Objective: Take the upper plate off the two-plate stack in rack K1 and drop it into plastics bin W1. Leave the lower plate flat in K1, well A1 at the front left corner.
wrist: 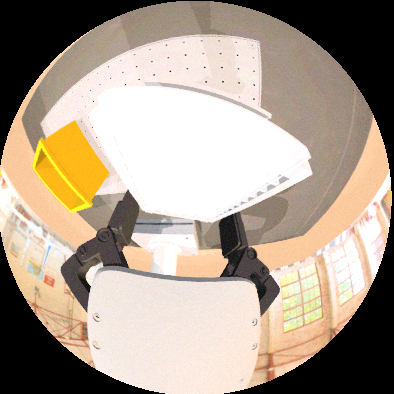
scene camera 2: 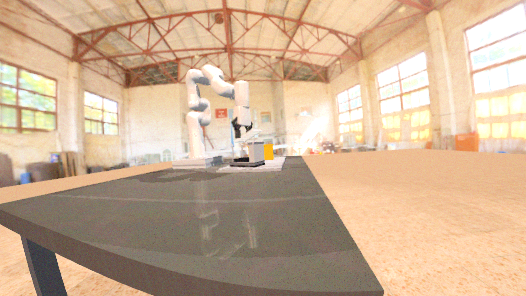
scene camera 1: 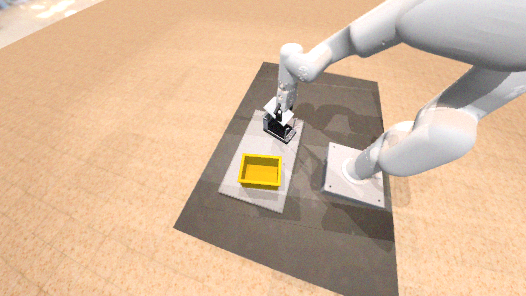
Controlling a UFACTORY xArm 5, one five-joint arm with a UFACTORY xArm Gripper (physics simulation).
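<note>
My gripper (scene camera 1: 279, 114) (scene camera 2: 242, 131) (wrist: 182, 206) is shut on a white plate (scene camera 1: 287, 118) (scene camera 2: 254, 134) (wrist: 200, 150), the upper plate, and holds it tilted above rack K1. Whether a second plate clings under it is unclear. Rack K1 (scene camera 1: 266, 124) (scene camera 2: 256, 152) has a grey wall and a dark base. Its inside looks dark in scene camera 1, and the lower plate cannot be made out there; in the wrist view the held plate hides most of the rack. The yellow plastics bin W1 (scene camera 1: 260, 186) (scene camera 2: 268, 151) (wrist: 82, 155) stands upright, with no plate visible inside in scene camera 1.
Rack and bin stand on a light perforated board (scene camera 1: 231, 181) (scene camera 2: 274, 166) (wrist: 170, 57) on the dark table (scene camera 1: 240, 235) (scene camera 2: 200, 215) (wrist: 310, 100). The arm's white base plate (scene camera 1: 350, 192) stands to the right of the board in scene camera 1.
</note>
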